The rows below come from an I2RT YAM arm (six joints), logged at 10 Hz.
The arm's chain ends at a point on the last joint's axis. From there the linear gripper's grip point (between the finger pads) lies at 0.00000 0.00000 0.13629 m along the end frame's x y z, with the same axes.
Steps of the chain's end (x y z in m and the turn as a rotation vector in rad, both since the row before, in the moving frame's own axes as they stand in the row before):
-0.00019 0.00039 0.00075 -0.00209 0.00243 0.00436
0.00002 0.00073 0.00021 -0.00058 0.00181 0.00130
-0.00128 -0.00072 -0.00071 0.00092 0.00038 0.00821
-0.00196 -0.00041 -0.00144 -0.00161 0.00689 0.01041
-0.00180 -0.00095 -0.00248 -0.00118 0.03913 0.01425
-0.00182 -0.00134 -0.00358 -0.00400 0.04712 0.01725
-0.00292 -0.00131 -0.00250 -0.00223 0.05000 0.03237
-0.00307 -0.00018 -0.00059 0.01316 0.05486 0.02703
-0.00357 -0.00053 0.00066 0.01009 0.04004 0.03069
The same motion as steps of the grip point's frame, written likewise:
0.00014 0.00068 0.00075 -0.00209 0.00243 0.00436
0.00027 0.00081 0.00021 -0.00058 0.00181 0.00130
-0.00123 -0.00085 -0.00071 0.00092 0.00038 0.00821
-0.00102 -0.00019 -0.00144 -0.00161 0.00689 0.01041
0.00353 -0.00075 -0.00258 -0.00118 0.03913 0.01425
0.00459 -0.00074 -0.00373 -0.00400 0.04712 0.01725
0.00389 -0.00090 -0.00267 -0.00223 0.05000 0.03237
0.00443 -0.00187 -0.00081 0.01316 0.05486 0.02703
0.00191 -0.00182 0.00054 0.01009 0.04004 0.03069

